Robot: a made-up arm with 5 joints.
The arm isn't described. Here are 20 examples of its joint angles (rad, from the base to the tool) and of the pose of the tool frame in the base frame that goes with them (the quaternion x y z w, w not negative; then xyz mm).
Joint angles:
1: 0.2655 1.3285 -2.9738 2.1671 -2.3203
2: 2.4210 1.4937 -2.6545 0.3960 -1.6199
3: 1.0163 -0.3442 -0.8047 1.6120 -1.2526
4: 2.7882 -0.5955 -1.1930 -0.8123 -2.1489
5: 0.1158 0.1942 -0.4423 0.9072 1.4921
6: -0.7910 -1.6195 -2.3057 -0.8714 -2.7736
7: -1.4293 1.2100 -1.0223 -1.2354 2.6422
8: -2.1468 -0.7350 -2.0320 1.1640 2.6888
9: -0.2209 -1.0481 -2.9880 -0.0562 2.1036
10: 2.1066 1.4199 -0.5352 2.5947 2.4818
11: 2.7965 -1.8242 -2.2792 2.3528 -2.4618
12: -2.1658 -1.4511 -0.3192 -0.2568 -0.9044
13: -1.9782 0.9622 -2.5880 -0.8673 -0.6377
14: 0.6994 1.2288 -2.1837 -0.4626 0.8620
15: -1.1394 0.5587 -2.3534 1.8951 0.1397
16: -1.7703 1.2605 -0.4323 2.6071 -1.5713
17: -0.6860 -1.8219 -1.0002 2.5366 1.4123
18: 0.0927 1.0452 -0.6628 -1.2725 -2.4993
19: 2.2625 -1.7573 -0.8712 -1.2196 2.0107
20: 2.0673 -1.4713 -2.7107 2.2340 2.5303
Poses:
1: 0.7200 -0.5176 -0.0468 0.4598 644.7 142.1 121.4
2: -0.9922 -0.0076 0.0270 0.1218 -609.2 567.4 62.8
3: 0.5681 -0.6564 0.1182 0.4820 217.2 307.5 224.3
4: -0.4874 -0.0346 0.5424 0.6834 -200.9 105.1 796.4
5: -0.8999 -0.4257 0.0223 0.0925 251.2 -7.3 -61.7
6: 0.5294 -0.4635 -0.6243 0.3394 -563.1 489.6 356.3
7: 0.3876 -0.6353 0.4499 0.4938 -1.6 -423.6 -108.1
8: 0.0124 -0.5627 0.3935 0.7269 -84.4 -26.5 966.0
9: -0.6798 -0.0745 0.7202 0.1168 -745.6 124.4 573.8
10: -0.1164 0.1464 -0.4403 0.8781 35.2 -41.6 42.1
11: -0.6861 -0.2711 0.2230 0.6372 505.1 -152.8 528.0
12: 0.5742 0.4544 -0.5824 0.3530 -143.1 -86.0 623.9
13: 0.3675 0.3943 -0.6180 0.5723 -309.4 -530.8 563.8
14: 0.1625 0.6133 0.7642 0.1162 573.9 448.8 157.8
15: -0.8381 -0.4608 -0.2882 0.0461 200.5 -611.1 411.6
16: 0.2572 0.3313 -0.8663 0.2714 -58.4 70.5 72.4
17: 0.9044 0.1131 0.3532 0.2111 -129.4 31.4 508.8
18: -0.6361 0.6679 -0.3831 0.0501 322.7 -5.7 -75.1
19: 0.1121 0.5843 -0.4301 0.6790 217.8 -242.4 614.6
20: -0.3463 -0.1963 -0.4771 0.7836 275.0 -489.9 606.3
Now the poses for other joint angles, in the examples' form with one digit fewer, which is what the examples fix.
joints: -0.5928 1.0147 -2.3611 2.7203 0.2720
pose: -0.681 -0.363 -0.063 0.632 390 -339 127
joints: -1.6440 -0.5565 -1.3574 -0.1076 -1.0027
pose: 0.432 0.601 -0.497 0.452 -97 -290 838
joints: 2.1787 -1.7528 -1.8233 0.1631 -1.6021
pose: -0.136 0.083 0.645 0.748 396 -534 637
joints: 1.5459 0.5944 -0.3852 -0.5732 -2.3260
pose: -0.969 0.090 -0.231 0.022 19 342 -64
